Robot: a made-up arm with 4 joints.
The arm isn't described. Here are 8 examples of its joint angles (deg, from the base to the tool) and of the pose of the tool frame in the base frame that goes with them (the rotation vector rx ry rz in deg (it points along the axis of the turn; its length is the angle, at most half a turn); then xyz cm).
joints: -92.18 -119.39 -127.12 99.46
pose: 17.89 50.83 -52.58 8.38 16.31 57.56
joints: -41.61 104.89 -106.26 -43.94
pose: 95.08 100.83 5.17 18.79 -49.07 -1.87
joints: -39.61 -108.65 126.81 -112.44
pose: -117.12 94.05 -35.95 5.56 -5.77 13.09
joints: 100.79 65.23 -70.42 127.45
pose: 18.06 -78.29 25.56 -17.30 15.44 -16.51
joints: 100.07 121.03 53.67 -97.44
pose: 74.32 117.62 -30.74 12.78 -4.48 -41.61
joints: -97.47 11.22 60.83 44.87
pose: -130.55 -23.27 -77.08 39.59 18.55 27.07
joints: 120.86 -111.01 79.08 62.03
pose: 112.26 62.93 -104.69 -23.13 -24.21 -30.64
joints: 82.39 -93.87 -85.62 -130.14
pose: 92.62 -45.16 95.80 8.44 -65.30 -17.61
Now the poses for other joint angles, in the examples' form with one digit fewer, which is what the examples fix.
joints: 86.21 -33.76 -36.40 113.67
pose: -36.5 -29.7 -38.9 15.8 4.2 -7.8
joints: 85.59 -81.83 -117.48 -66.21
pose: 31.9 -58.0 75.8 -13.9 -58.6 -4.0
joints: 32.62 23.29 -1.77 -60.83
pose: 92.4 25.8 -4.5 26.1 -62.4 -4.0
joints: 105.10 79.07 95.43 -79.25
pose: 76.0 77.2 -65.2 13.4 -16.3 -18.8
